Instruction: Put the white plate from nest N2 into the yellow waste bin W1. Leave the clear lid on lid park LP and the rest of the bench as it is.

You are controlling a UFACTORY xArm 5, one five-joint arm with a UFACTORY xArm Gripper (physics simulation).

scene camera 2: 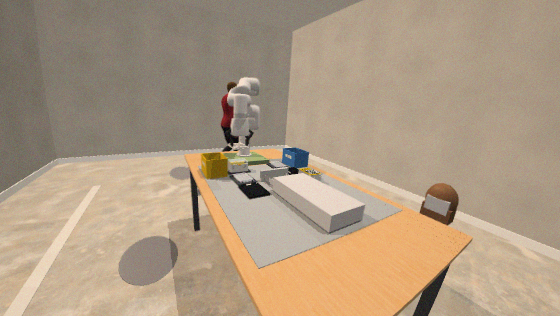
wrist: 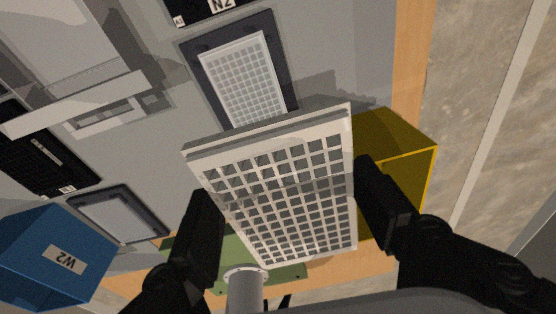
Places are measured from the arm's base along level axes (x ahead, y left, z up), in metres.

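Where they show: gripper, fingertip midpoint: [scene camera 2: 239, 146] [wrist: 283, 189]; arm's base, link origin: [scene camera 2: 244, 155] [wrist: 246, 274].
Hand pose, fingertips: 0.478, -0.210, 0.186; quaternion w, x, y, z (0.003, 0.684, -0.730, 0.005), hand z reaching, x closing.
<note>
Things, the pixels of their top centre, and the offset from my fingertips, as dx, dy, dz. "spot": a spot on its surface instead. Level surfaces: height alone.
- white plate, top centre: [wrist: 293, 218] [scene camera 2: 238, 144] -0.023, +0.000, +0.004
- yellow waste bin W1, top centre: [wrist: 380, 206] [scene camera 2: 213, 155] -0.180, -0.112, -0.096
- Nest N2, top centre: [scene camera 2: 253, 187] +0.177, +0.023, -0.194
- dark frame, surface spot: [wrist: 187, 55] spot: +0.066, +0.085, -0.204
- blue bin W2, top centre: [wrist: 18, 291] [scene camera 2: 295, 150] -0.184, +0.534, -0.096
- grey mat, surface height: dz -0.216
The white plate [wrist: 287, 195], with its grid of square wells, is held between the two black fingers. My gripper [wrist: 283, 189] is shut on it, above the bench. The yellow waste bin W1 [scene camera 2: 214, 166] [wrist: 382, 127] stands at the bench's left edge; in the wrist view the plate and right finger hide part of it. Nest N2 [scene camera 2: 254, 190] [wrist: 192, 9] is black, and part of it shows at the wrist view's top. A dark frame [wrist: 187, 55] bears a pale gridded piece, and another frame [wrist: 160, 231] bears a flat pale piece. I cannot tell which is lid park LP.
The blue bin W2 [scene camera 2: 295, 157] [wrist: 55, 255] stands across the bench from W1. A long white box [scene camera 2: 317, 200] lies on the grey mat [scene camera 2: 260, 240]. The arm [scene camera 2: 240, 112] rises above the green base plate [scene camera 2: 257, 160]. A person in red [scene camera 2: 226, 111] stands behind the arm.
</note>
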